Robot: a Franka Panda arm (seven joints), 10 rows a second.
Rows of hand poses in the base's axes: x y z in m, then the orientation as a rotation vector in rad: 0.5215, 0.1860, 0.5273, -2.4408, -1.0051, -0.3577; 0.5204, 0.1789, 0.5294, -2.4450, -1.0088, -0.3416; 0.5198, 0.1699, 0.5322, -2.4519, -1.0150, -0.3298; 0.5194, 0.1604, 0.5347, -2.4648, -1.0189, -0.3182; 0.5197, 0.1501, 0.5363, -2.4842, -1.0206, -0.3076; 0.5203, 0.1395, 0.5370, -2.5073, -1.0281, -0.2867; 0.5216, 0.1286, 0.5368, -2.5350, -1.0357, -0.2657; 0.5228, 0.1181, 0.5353, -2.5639, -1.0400, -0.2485; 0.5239, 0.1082, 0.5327, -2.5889, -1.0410, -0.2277
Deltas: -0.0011, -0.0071, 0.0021, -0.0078, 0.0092, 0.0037; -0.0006, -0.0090, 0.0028, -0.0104, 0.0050, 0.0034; -0.0004, -0.0095, 0.0025, -0.0147, 0.0042, -0.0002; 0.0003, -0.0103, 0.0016, -0.0194, 0.0027, -0.0041; 0.0006, -0.0106, 0.0007, -0.0266, 0.0072, -0.0001; 0.0013, -0.0109, -0.0002, -0.0308, 0.0060, -0.0017; 0.0012, -0.0105, -0.0015, -0.0300, 0.0037, -0.0047; 0.0011, -0.0099, -0.0026, -0.0261, 0.0076, -0.0049
